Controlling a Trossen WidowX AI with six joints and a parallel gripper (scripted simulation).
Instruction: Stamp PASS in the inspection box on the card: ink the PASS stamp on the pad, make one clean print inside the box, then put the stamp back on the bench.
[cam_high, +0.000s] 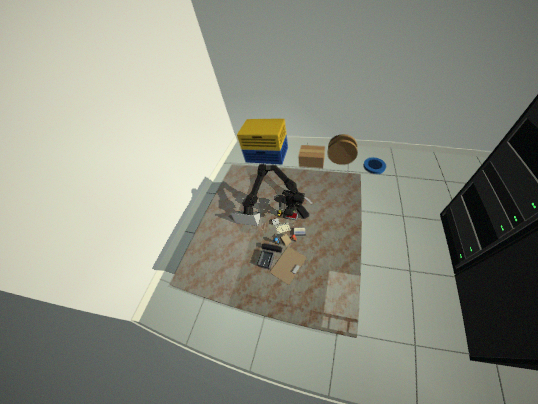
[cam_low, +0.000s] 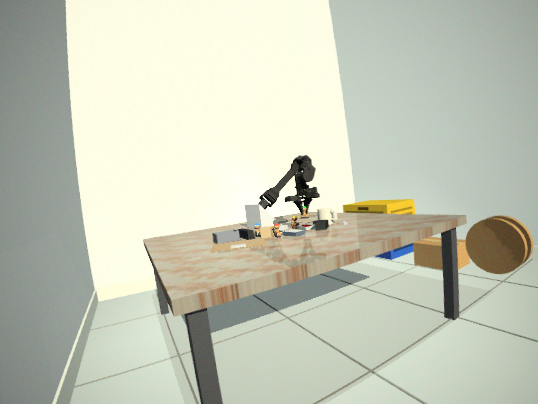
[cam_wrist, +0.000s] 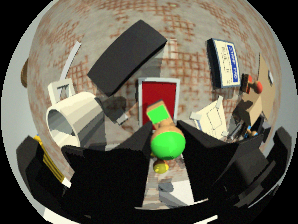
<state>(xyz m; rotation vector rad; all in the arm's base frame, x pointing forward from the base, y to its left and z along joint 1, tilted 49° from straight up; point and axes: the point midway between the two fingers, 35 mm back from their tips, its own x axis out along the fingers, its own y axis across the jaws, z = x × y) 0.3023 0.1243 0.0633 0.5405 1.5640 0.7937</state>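
Right now the ink pad is 7 cm below my gripper tip. Round my gripper tip: stamp with red knob (7 cm ahead, 19 cm to the right, 6 cm below); black box (7 cm ahead, 5 cm to the left, 6 cm below); white mug (1 cm behind, 14 cm to the left, 4 cm below).
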